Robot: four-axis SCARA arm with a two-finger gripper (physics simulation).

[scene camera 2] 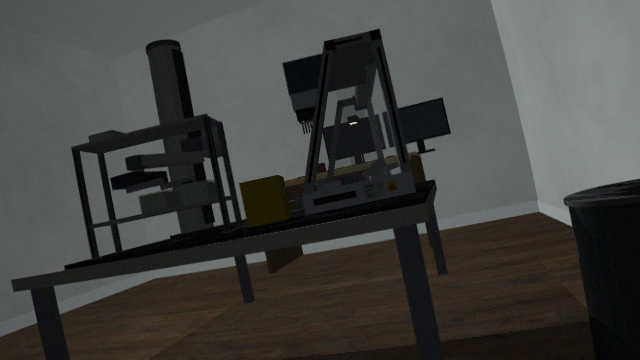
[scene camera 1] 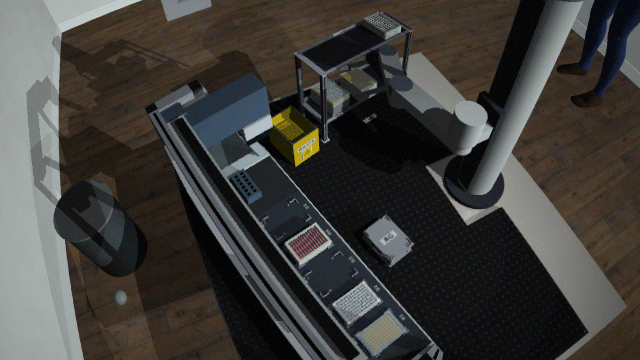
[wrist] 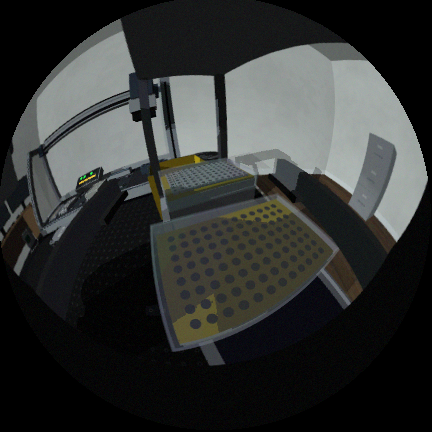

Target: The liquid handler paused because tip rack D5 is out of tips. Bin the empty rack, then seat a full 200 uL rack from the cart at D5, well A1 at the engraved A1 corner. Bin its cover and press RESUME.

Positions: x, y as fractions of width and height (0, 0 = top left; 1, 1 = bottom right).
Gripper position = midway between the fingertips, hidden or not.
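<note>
Tan rack (scene camera 1: 0.60, 0.92) seen. My gripper (wrist: 0.45, 0.40) seen, holding nothing.
</note>
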